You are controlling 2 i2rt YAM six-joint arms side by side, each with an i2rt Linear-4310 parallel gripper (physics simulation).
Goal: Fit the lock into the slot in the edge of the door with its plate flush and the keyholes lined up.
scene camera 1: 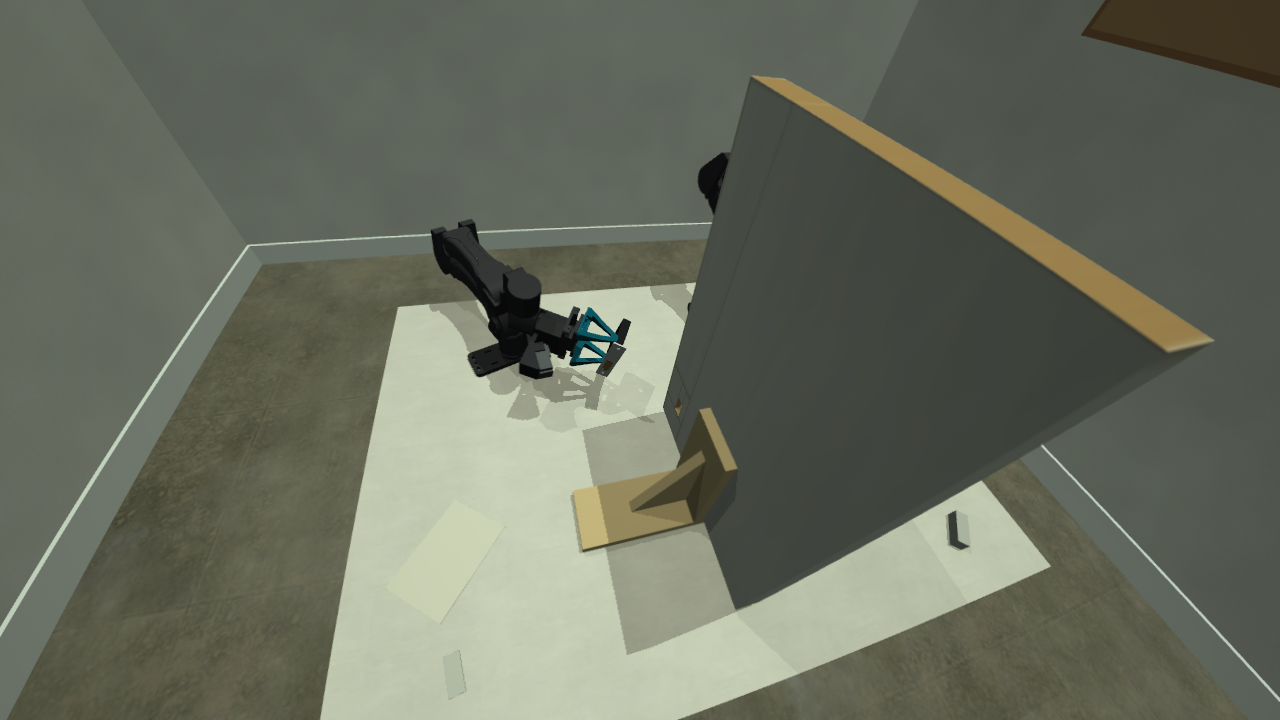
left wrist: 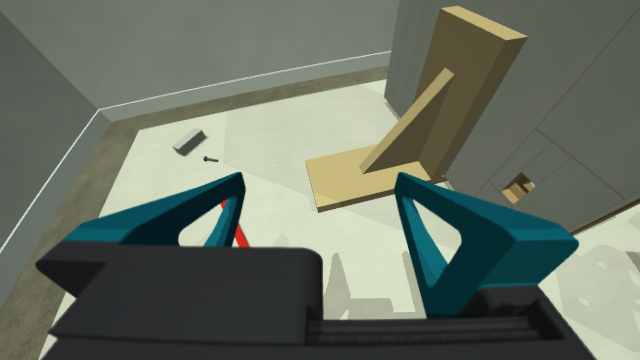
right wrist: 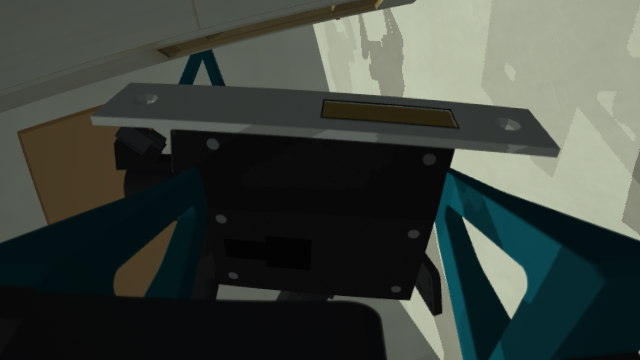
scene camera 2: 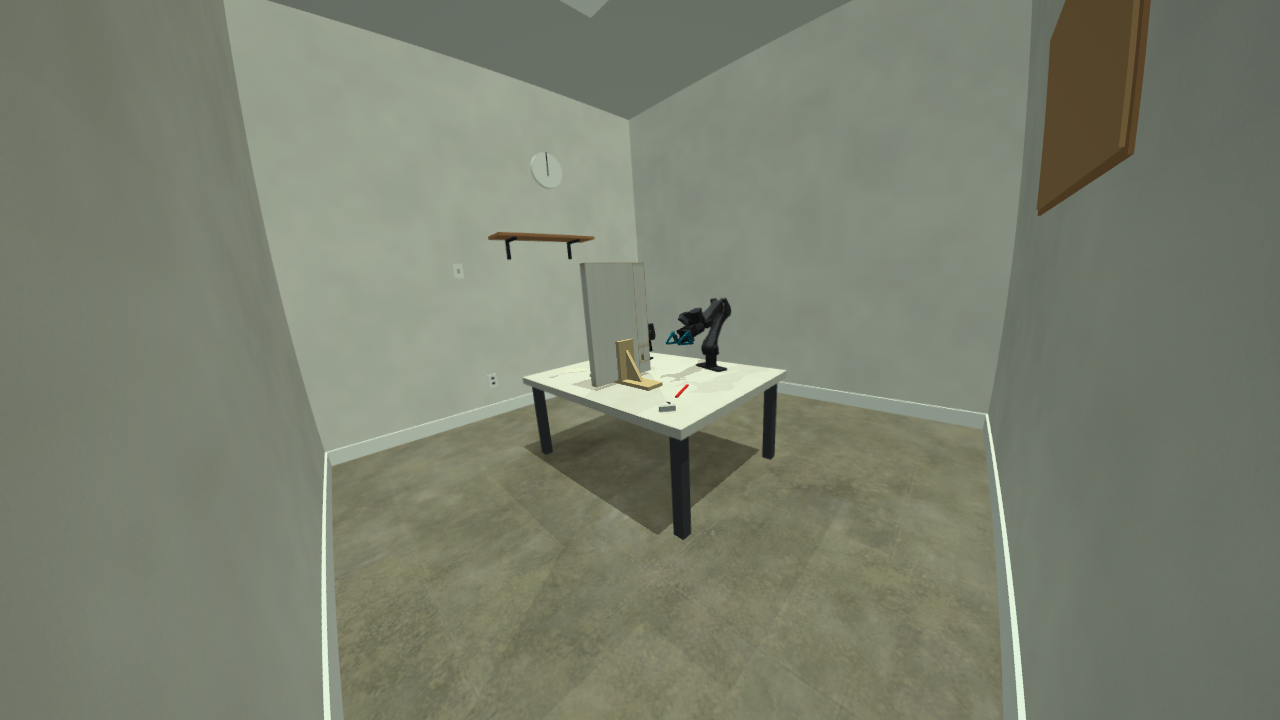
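The lock [right wrist: 320, 190], a black case with a grey face plate, is gripped by its case between the fingers of my right gripper [scene camera 1: 608, 351] [right wrist: 320, 181]. In scene camera 1 it is held left of the door [scene camera 1: 895, 313] [scene camera 2: 613, 308] [left wrist: 590, 150] [right wrist: 100, 40], apart from it. The wood-coloured slot [right wrist: 270, 30] runs along the door's edge in the right wrist view. The door's side face has a small keyhole opening [scene camera 1: 678, 407] [left wrist: 518, 189]. My left gripper [scene camera 2: 680, 338] [left wrist: 319, 180] is open and empty above the table; its fingertips stand in front of the wooden bracket.
The wooden bracket [scene camera 1: 644, 514] [scene camera 2: 624, 356] [left wrist: 340, 180] stands against the door. A red stick [scene camera 2: 682, 391] [left wrist: 242, 237], a screw [left wrist: 212, 160] and a grey block [scene camera 2: 666, 408] [left wrist: 190, 142] lie on the table. A dark block [scene camera 1: 957, 530] lies beyond the door; a pale sheet [scene camera 1: 445, 561] lies at lower left.
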